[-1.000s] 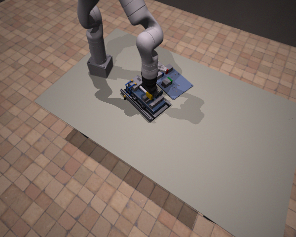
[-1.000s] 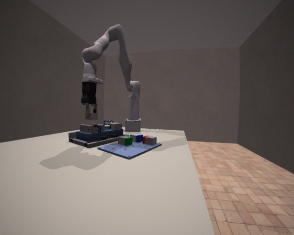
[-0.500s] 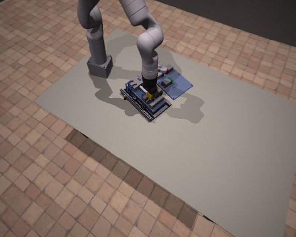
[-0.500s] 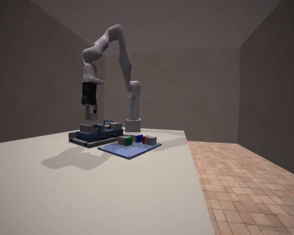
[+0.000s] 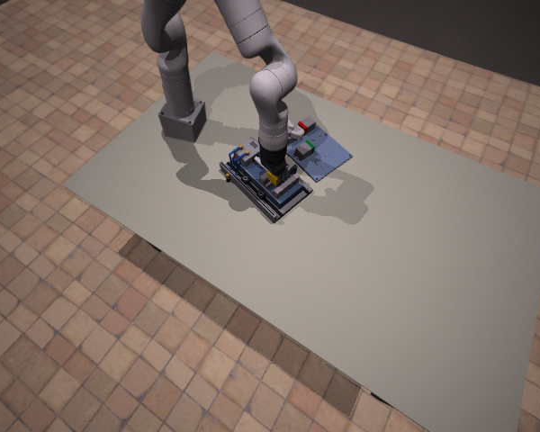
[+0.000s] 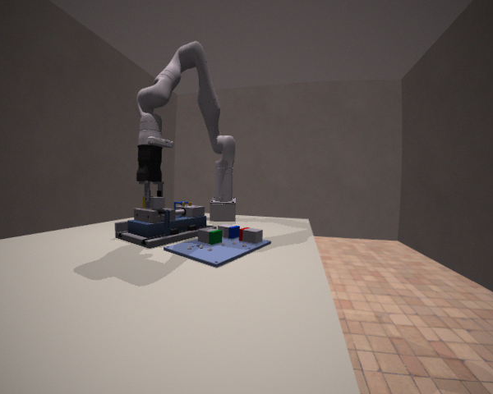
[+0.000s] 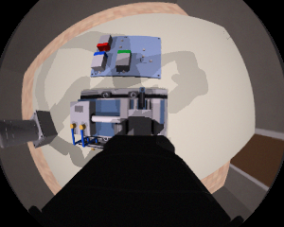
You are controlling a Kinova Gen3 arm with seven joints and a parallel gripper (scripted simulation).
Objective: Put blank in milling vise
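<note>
My hand is 20 mm above the yellow-ended blank. Round my hand: green-ended blank: 30 mm behind, 200 mm to the left, 110 mm below; fixed jaw: 30 mm ahead, 60 mm below; milling vise: 70 mm behind, 10 mm to the left, 100 mm below.
</note>
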